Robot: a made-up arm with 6 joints.
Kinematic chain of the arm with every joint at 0, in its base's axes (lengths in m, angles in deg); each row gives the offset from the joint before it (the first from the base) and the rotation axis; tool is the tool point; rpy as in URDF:
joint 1: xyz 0 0 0.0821 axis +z
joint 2: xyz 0 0 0 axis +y
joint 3: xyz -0.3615 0 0.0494 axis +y
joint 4: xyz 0.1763 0 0.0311 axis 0.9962 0 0.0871
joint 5: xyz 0 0 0 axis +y
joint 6: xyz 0.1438 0 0.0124 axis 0.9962 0 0.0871
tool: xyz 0 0 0 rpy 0 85 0
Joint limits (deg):
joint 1: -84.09..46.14
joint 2: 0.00..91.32
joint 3: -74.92..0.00
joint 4: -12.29..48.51
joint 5: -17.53..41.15
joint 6: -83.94..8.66
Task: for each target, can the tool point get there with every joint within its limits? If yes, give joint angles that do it. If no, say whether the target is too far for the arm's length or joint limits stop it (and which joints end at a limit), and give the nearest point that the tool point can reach.
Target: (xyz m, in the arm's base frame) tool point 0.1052 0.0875 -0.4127
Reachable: no: joint limits stop it (at a limit: joint 1, joint 2, joint 3, joint 5) | nearest point 0.0110 0.0704 0.0791 | short by 0.501 m
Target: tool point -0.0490 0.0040 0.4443
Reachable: yes | joints -8.23 24.36 -62.32 -2.52 28.81 -24.22
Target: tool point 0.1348 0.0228 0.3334
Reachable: yes | joints 9.44 53.03 -36.02 1.48 6.26 -62.35
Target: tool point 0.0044 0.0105 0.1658
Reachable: yes | joints -22.90 38.36 -7.52 9.67 27.99 -21.94
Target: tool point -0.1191 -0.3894 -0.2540
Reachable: no: joint limits stop it (at a limit: joint 1, joint 2, joint 4) | nearest point -0.0119 -0.1924 0.1518 | short by 0.464 m
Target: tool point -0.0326 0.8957 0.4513
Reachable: no: too far | nearest point -0.0329 0.3625 0.4529 | short by 0.533 m
